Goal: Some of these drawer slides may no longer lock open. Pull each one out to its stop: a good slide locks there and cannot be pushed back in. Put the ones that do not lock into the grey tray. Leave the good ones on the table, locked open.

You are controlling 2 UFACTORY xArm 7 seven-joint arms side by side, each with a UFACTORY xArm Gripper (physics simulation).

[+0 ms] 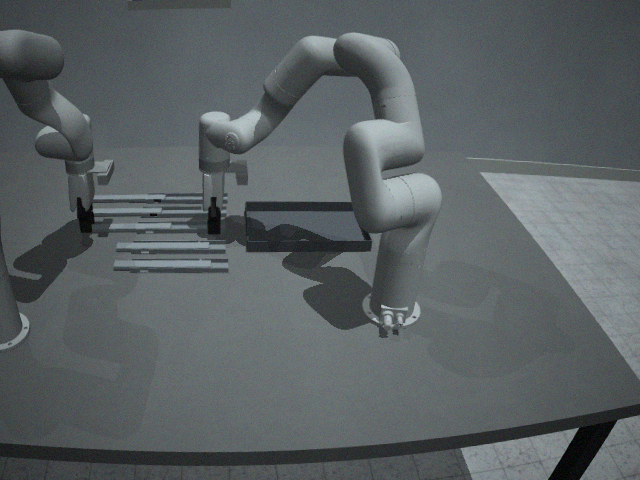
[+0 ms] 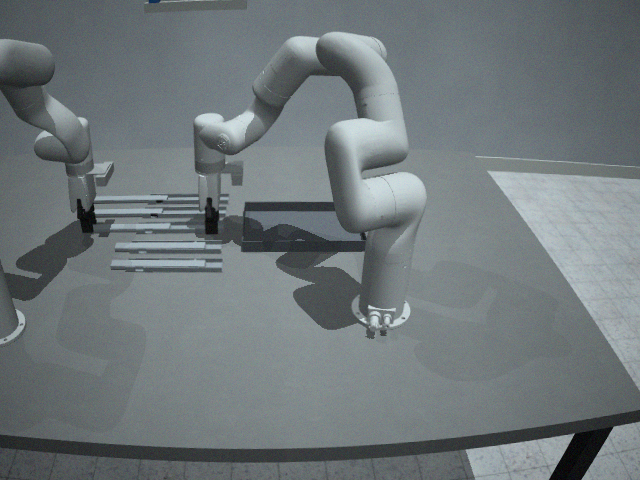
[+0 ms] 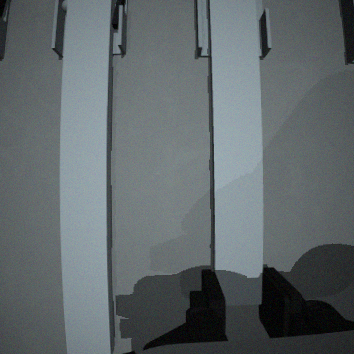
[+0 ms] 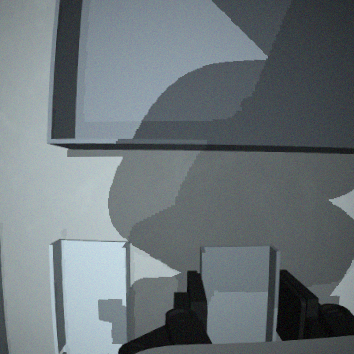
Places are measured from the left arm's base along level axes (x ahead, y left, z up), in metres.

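Where they show: left gripper, fingertip midpoint: (image 1: 87,228) (image 2: 89,229) (image 3: 236,293); right gripper, fingertip midpoint: (image 1: 214,228) (image 2: 212,228) (image 4: 234,295); left arm's base, link origin: (image 1: 2,332) (image 2: 0,329); right arm's base, link origin: (image 1: 390,310) (image 2: 380,311).
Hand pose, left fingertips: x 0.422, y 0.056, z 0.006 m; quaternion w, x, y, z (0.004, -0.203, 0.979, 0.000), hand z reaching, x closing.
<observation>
Each offset is from my left fingertips to the top centre of the thing. "spot": to the spot under its first point.
Five drawer slides lie in parallel rows. The third from the back @(spot: dx +0.055, dy -0.132, dz +0.006 m) (image 1: 139,226) (image 2: 139,226) (image 3: 237,150) is partly extended. My left gripper (image 1: 85,226) (image 2: 86,226) (image 3: 236,293) is shut on its rail at the left end. My right gripper (image 1: 213,226) (image 2: 211,226) (image 4: 234,295) is shut on its right end. The back slide (image 1: 124,198) (image 2: 126,198) and the second slide (image 1: 129,211) (image 2: 129,212) (image 3: 85,175) (image 4: 92,275) are extended; my grippers partly hide them. The fourth slide @(dx -0.001, dy -0.230, dz +0.006 m) (image 1: 165,247) (image 2: 160,247) and front slide @(dx -0.070, dy -0.266, dz +0.006 m) (image 1: 170,265) (image 2: 168,265) are much shorter.
The grey tray @(dx +0.216, dy -0.526, dz +0.024 m) (image 1: 305,245) (image 2: 299,246) (image 4: 65,110) stands to the right of the slides; no slide shows in its visible part. The right arm's base (image 1: 395,289) (image 2: 382,289) stands in front of the tray's right end. Arm shadows fall across the tray and table.
</observation>
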